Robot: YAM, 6 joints.
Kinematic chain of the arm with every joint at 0, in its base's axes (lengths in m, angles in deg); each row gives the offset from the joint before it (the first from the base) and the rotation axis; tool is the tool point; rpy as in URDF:
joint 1: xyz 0 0 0.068 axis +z
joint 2: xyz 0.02 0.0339 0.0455 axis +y
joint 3: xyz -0.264 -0.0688 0 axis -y
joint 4: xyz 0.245 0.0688 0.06 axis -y
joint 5: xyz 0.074 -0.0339 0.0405 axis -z
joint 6: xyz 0.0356 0 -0.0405 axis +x
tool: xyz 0 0 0 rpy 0 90 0
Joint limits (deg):
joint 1: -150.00..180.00
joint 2: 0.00..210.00
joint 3: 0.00..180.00
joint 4: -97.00..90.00
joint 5: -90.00..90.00
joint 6: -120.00..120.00
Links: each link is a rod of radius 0.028 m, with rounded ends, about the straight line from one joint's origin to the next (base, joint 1, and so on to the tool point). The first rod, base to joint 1, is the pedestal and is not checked.
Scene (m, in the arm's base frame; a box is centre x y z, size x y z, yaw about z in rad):
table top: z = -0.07
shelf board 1: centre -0 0.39 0.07 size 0.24 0.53 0.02 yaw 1.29
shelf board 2: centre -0 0.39 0.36 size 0.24 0.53 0.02 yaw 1.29
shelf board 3: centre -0 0.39 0.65 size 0.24 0.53 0.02 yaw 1.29
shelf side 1: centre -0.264 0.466 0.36 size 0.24 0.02 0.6 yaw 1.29
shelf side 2: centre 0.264 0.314 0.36 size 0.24 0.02 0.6 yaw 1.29
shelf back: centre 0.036 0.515 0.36 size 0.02 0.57 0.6 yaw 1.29
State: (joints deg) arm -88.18 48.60 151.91 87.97 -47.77 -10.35
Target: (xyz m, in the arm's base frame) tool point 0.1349 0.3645 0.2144
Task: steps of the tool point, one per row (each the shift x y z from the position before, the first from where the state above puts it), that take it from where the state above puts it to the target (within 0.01 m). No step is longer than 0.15 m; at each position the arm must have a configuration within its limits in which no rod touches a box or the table.
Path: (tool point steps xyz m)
1: -0.0778 -0.0926 0.0609
2: -0.0170 -0.1113 0.0289
3: 0.0390 -0.0925 -0.0061
4: 0.0701 -0.0474 -0.0398
5: 0.0663 0.0033 -0.0683
6: 0.0327 0.0375 -0.0880
7: -0.0137 0.0409 -0.0967
8: -0.0508 0.0130 -0.0935
9: 0.0375 0.0711 0.0281
10: 0.0262 0.0858 0.0004
11: 0.0077 0.0906 -0.0285

